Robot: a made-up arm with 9 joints. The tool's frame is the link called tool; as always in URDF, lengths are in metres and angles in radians. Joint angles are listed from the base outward.
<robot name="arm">
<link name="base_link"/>
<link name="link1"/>
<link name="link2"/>
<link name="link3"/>
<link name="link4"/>
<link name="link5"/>
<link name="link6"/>
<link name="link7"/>
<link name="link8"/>
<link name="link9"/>
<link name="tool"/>
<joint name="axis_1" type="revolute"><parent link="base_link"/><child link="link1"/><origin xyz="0.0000 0.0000 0.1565" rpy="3.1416 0.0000 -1.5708"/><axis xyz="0 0 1"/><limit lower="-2.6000" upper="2.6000"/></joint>
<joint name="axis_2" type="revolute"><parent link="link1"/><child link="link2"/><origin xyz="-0.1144 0.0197 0.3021" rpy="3.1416 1.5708 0.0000"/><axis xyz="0 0 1"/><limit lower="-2.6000" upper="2.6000"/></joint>
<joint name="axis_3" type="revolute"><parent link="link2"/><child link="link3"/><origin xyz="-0.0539 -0.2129 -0.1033" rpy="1.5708 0.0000 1.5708"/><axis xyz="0 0 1"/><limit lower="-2.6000" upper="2.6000"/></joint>
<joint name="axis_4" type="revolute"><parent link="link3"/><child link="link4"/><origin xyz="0.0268 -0.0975 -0.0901" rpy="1.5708 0.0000 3.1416"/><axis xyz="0 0 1"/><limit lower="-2.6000" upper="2.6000"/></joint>
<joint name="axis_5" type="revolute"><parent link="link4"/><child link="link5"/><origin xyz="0.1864 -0.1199 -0.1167" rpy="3.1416 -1.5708 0.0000"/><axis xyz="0 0 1"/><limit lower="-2.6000" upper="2.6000"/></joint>
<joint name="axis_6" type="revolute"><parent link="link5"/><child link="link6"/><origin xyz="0.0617 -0.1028 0.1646" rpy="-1.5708 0.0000 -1.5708"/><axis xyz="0 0 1"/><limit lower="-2.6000" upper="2.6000"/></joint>
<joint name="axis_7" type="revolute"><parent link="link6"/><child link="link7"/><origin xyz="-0.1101 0.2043 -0.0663" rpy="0.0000 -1.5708 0.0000"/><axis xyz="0 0 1"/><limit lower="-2.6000" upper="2.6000"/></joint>
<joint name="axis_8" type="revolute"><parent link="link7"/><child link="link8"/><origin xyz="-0.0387 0.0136 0.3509" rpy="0.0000 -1.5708 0.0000"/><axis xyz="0 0 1"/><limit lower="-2.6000" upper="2.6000"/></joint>
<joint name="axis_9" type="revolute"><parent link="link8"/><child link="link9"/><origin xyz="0.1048 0.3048 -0.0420" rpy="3.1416 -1.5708 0.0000"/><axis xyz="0 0 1"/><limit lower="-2.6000" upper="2.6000"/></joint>
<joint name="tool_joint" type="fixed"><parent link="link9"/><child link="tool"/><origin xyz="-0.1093 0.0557 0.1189" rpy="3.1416 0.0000 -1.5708"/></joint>
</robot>
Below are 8 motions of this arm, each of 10 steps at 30 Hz.
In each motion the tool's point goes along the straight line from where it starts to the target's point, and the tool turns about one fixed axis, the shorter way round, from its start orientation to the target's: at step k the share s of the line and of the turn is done. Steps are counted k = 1, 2, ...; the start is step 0. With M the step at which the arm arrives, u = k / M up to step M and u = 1 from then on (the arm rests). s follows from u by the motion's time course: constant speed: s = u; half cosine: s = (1 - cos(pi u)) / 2; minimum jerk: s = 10 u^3 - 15 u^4 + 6 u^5.
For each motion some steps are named. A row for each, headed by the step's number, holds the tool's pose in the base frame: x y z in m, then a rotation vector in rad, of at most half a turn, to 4 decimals.
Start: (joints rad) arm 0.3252 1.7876 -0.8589 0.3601 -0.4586 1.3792 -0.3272 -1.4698 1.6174
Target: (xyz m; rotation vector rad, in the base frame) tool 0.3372 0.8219 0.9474 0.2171 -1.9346 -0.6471
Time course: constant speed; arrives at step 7
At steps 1, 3, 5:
1: 0.5215 0.6814 0.9383 -0.1510 -2.0403 -0.8704
3: 0.4601 0.7282 0.9413 -0.0255 -2.0104 -0.7967
5: 0.3986 0.7751 0.9444 0.0972 -1.9751 -0.7222

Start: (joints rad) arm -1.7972 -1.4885 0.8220 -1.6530 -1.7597 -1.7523 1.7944 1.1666 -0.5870
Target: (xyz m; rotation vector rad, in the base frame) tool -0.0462 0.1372 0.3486 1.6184 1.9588 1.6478
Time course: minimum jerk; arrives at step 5
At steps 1, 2, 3, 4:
1: -0.0716 0.1392 0.3595 1.5828 1.9298 1.6556
2: -0.0646 0.1386 0.3565 1.5926 1.9378 1.6535
3: -0.0547 0.1379 0.3523 1.6064 1.9490 1.6505
4: -0.0478 0.1373 0.3493 1.6162 1.9570 1.6483

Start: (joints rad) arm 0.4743 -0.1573 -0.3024 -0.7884 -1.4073 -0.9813 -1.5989 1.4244 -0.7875
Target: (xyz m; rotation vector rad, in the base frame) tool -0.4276 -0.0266 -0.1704 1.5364 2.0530 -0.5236
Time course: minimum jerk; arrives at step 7
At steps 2, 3, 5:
2: -0.4143 -0.0030 -0.2389 1.3048 1.9976 -0.5286
3: -0.4178 -0.0092 -0.2210 1.3646 2.0133 -0.5278
5: -0.4254 -0.0226 -0.1820 1.4968 2.0446 -0.5248

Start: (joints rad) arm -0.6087 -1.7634 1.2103 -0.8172 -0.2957 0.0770 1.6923 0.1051 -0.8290
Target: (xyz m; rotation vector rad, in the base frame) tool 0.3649 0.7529 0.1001 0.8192 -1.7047 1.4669
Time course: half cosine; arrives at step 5
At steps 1, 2, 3, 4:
1: 0.3988 0.6828 0.1826 0.7583 -1.8382 1.3793
2: 0.3894 0.7022 0.1598 0.7755 -1.8018 1.4041
3: 0.3778 0.7261 0.1316 0.7964 -1.7563 1.4342
4: 0.3685 0.7455 0.1088 0.8129 -1.7190 1.4579

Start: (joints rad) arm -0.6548 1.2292 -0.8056 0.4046 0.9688 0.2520 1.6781 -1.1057 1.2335
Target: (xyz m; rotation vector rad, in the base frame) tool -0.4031 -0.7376 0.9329 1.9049 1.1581 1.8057
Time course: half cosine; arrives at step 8
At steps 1, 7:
1: -0.5914 -0.8117 0.8001 1.7051 0.8672 2.0916
7: -0.4105 -0.7405 0.9276 1.8977 1.1469 1.8180

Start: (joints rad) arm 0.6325 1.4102 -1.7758 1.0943 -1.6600 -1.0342 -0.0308 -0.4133 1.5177
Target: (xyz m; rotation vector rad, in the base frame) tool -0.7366 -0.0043 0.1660 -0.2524 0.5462 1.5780
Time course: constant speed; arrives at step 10
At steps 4, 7, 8, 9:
4: -0.7565 0.2076 0.2580 0.0647 0.6095 1.4260
7: -0.7466 0.1017 0.2120 -0.0925 0.5796 1.5049
8: -0.7432 0.0663 0.1967 -0.1455 0.5688 1.5299
9: -0.7399 0.0310 0.1813 -0.1988 0.5577 1.5543

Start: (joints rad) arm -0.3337 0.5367 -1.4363 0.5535 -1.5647 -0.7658 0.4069 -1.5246 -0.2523
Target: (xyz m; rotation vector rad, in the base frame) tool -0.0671 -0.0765 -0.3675 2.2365 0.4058 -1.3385
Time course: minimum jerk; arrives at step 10
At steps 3, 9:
3: -0.0932 -0.1850 -0.3075 1.9905 -0.0895 -1.0287
9: -0.0674 -0.0776 -0.3669 2.2344 0.4003 -1.3354

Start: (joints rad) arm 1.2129 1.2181 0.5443 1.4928 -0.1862 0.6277 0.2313 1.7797 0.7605
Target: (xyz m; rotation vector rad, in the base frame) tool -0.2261 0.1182 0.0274 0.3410 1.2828 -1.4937
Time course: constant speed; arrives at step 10
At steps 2, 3, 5, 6, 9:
2: -0.2753 0.1373 0.1613 0.3828 1.4636 -1.1258
3: -0.2692 0.1349 0.1446 0.3782 1.4432 -1.1727
5: -0.2569 0.1301 0.1111 0.3684 1.4005 -1.2658
6: -0.2507 0.1277 0.0944 0.3632 1.3782 -1.3119
9: -0.2323 0.1206 0.0441 0.3468 1.3076 -1.4487

